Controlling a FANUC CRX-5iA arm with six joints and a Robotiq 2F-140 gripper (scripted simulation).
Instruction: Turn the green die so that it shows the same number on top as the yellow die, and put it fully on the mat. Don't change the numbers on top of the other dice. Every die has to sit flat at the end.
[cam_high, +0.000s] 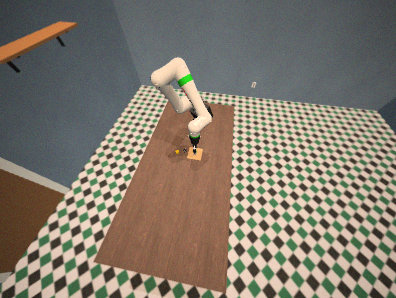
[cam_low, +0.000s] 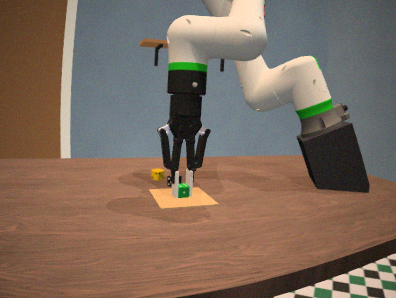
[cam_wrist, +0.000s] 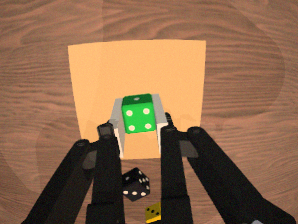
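Right now my hand is 20 mm above the green die. The rest, counted from my hand: yellow die 10 mm behind, 180 mm to the right, 20 mm below; then black die 30 mm behind, 100 mm to the right, 20 mm below; then mat 40 mm below.
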